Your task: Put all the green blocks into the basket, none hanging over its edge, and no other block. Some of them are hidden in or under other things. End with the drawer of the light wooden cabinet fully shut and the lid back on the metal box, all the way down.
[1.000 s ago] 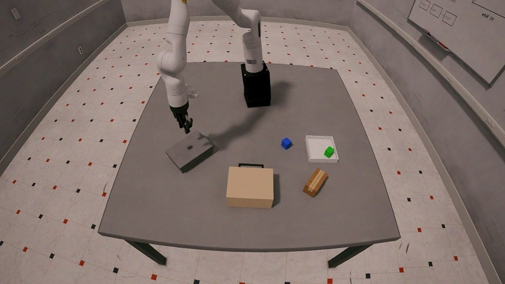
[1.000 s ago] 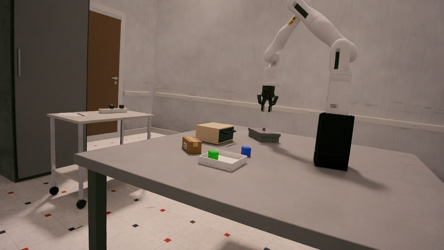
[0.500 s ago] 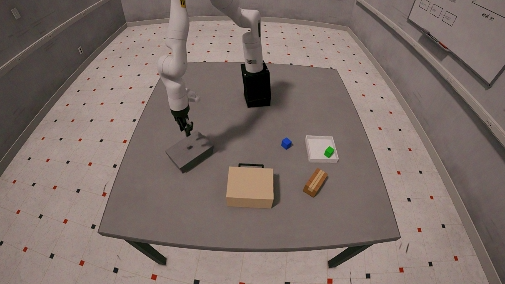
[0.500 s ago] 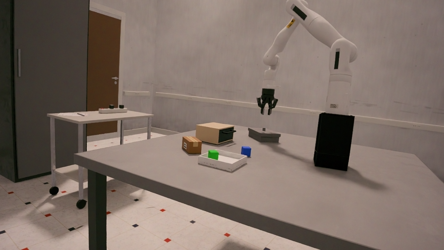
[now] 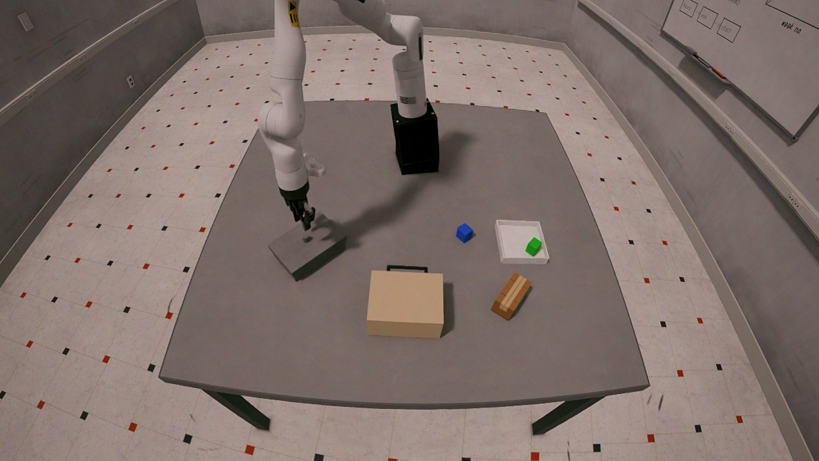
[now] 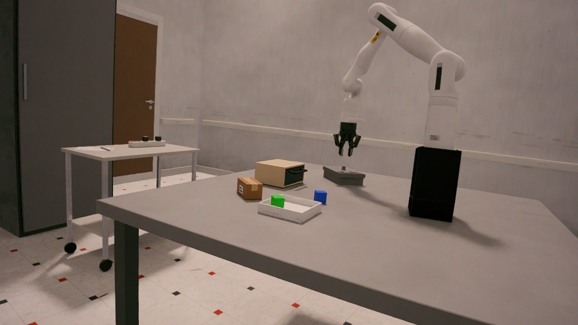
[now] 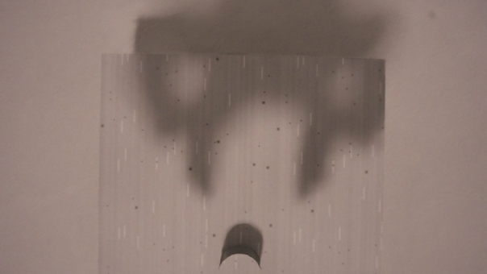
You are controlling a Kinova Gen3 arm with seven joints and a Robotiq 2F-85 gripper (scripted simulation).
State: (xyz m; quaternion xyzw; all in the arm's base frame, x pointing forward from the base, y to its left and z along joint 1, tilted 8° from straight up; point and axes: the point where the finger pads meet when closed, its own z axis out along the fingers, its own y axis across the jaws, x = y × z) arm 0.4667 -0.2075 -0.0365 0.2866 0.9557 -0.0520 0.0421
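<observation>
Now: hand 90 mm above the lid. The rest, counted from my hand: light wooden cabinet 310 mm to the left, 120 mm ahead, 90 mm below; metal box 110 mm below; drawer 310 mm to the left, 110 mm ahead, 100 mm below.
</observation>
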